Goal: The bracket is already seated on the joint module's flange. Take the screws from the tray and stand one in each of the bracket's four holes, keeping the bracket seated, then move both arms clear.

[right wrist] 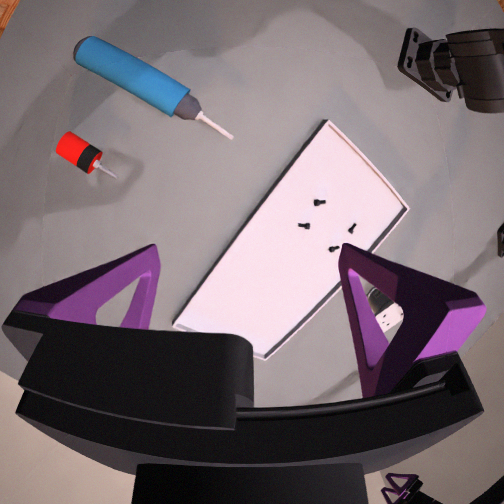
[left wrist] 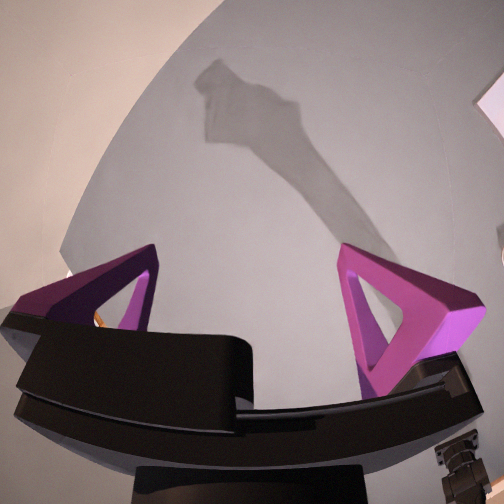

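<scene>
In the right wrist view a white tray (right wrist: 295,240) lies on the grey mat with several small black screws (right wrist: 320,202) (right wrist: 303,226) (right wrist: 352,228) (right wrist: 333,248) lying loose on it. My right gripper (right wrist: 247,280) hangs open and empty above the tray's near half. A dark joint module with a bracket plate (right wrist: 450,62) sits at the top right of that view. My left gripper (left wrist: 247,280) is open and empty over bare grey mat. A dark part (left wrist: 462,470) shows at the bottom right of the left wrist view. A white tray corner (left wrist: 492,107) shows at its right edge.
A blue dispenser tube (right wrist: 135,80) and a small red bottle (right wrist: 80,152) lie on the mat left of the tray. A small white and metal object (right wrist: 385,310) lies by the tray's right edge, seen through my right finger. The mat's curved edge (left wrist: 115,145) runs along the left.
</scene>
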